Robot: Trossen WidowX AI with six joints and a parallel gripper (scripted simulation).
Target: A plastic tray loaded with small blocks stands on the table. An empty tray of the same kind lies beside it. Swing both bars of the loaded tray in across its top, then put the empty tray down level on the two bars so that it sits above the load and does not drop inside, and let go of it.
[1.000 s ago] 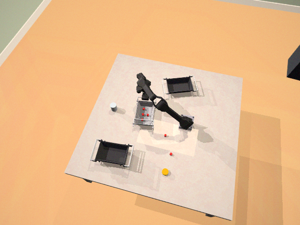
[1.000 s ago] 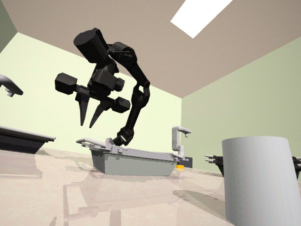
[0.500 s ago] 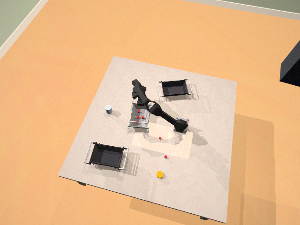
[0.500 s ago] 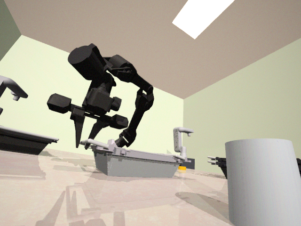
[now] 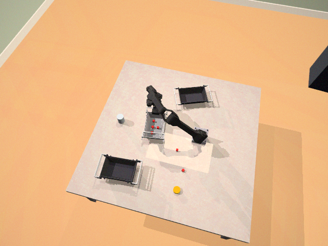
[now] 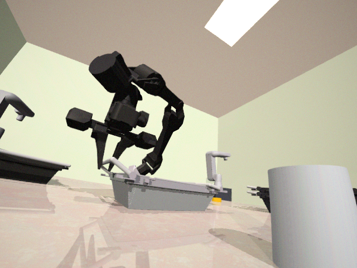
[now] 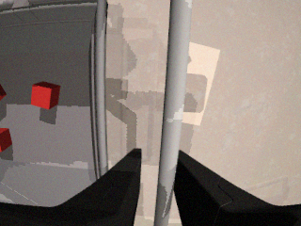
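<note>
Right now the dark tray is 25 cm to the right of my gripper tip, 23 cm behind it and 2 cm below it. The rest, counted from my gripper tip: yellow disc: 56 cm to the left, 36 cm behind, 5 cm below.
</note>
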